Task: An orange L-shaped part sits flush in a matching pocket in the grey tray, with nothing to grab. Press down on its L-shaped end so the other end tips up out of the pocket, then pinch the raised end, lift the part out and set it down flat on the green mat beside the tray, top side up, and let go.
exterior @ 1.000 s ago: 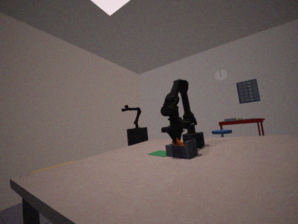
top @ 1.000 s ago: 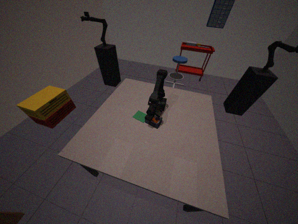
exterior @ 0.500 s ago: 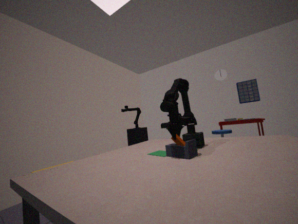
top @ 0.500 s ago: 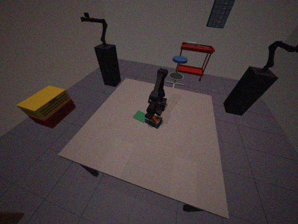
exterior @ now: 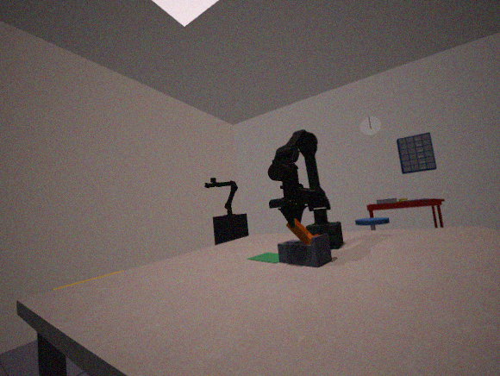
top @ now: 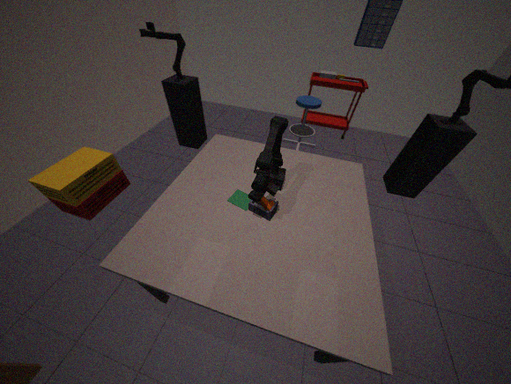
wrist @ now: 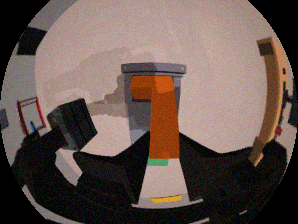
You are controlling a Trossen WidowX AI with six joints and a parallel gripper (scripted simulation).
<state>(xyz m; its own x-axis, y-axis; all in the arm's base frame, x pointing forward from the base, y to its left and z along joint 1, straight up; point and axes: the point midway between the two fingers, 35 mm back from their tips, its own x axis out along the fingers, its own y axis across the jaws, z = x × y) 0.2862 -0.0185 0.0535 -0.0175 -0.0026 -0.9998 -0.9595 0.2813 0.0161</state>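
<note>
My gripper tip is now 5 cm past the green mat, 13 cm to the left of it and 13 cm above it. From my gripper tip the other things lie so: orange L-shaped part (1 cm behind, 4 cm to the left, 3 cm below).
</note>
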